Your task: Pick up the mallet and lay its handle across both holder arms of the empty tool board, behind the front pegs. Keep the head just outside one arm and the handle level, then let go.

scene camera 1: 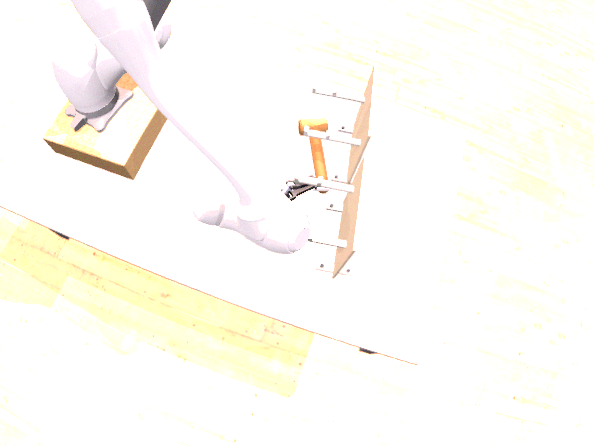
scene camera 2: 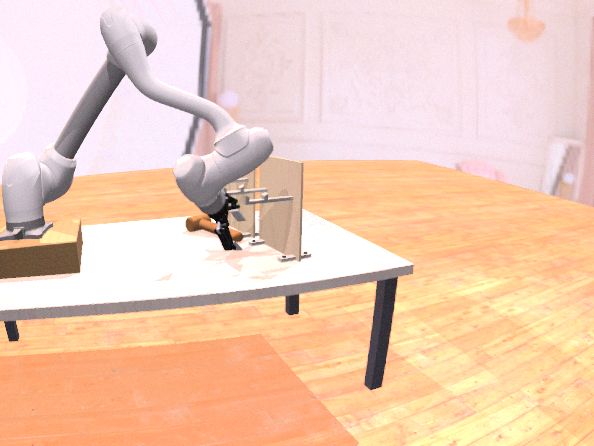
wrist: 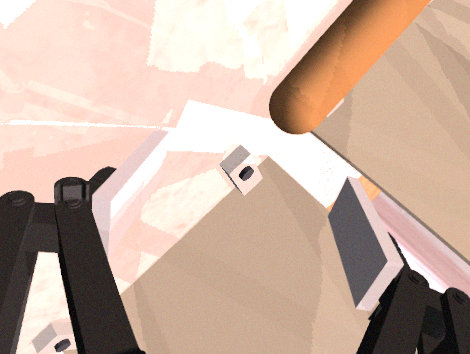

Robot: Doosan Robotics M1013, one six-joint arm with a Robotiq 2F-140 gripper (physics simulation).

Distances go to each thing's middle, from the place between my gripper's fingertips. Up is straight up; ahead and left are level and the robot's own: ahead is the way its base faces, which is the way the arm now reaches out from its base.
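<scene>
The orange mallet (scene camera 1: pixel 319 164) sits 1 cm below my hand, and it is also 16 cm to the left of my hand and 8 cm behind it.
</scene>
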